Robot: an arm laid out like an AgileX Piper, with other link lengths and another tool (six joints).
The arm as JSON. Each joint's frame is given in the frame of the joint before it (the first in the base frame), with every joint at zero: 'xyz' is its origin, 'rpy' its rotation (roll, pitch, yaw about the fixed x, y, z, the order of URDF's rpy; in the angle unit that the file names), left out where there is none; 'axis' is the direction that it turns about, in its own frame. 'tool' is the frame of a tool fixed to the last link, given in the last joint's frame.
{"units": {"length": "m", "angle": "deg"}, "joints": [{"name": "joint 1", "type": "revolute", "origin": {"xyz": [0.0, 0.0, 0.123]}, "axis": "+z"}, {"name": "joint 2", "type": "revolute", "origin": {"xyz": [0.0, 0.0, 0.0]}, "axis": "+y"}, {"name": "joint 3", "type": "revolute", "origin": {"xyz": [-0.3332, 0.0, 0.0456]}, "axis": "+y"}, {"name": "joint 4", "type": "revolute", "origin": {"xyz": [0.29, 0.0, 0.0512]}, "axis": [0.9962, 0.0, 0.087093]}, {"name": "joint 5", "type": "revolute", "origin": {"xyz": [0.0, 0.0, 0.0]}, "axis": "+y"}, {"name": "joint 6", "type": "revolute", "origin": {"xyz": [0.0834, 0.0, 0.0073]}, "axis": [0.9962, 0.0, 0.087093]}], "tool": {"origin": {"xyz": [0.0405, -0.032, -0.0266], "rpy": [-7.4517, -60.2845, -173.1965]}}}
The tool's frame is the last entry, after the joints.
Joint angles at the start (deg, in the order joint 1, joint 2, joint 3, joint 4, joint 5, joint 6):
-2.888, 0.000, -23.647, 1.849, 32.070, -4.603
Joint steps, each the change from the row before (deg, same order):
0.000, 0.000, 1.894, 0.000, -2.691, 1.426
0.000, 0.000, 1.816, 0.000, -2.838, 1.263
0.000, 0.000, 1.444, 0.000, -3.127, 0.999
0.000, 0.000, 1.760, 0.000, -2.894, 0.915
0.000, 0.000, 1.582, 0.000, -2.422, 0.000
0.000, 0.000, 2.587, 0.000, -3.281, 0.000
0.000, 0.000, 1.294, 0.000, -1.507, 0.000
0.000, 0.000, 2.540, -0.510, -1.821, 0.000
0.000, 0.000, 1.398, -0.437, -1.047, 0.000
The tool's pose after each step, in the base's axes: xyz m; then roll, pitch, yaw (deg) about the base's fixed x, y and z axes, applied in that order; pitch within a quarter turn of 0, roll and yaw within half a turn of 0. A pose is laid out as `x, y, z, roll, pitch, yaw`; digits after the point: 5 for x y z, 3 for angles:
0.03636, -0.03275, 0.28895, -5.815, -68.016, -176.685
0.04170, -0.03252, 0.28235, -8.836, -66.852, -174.023
0.04620, -0.03239, 0.27887, -10.666, -65.034, -172.457
0.05094, -0.03231, 0.27276, -12.323, -63.749, -171.039
0.05485, -0.03265, 0.26723, -12.006, -62.922, -171.395
0.06047, -0.03313, 0.25655, -11.783, -62.237, -171.693
0.06302, -0.03335, 0.25083, -11.725, -62.026, -171.791
0.06703, -0.03416, 0.23727, -10.996, -62.822, -172.618
0.06901, -0.03471, 0.22991, -10.213, -63.240, -173.434

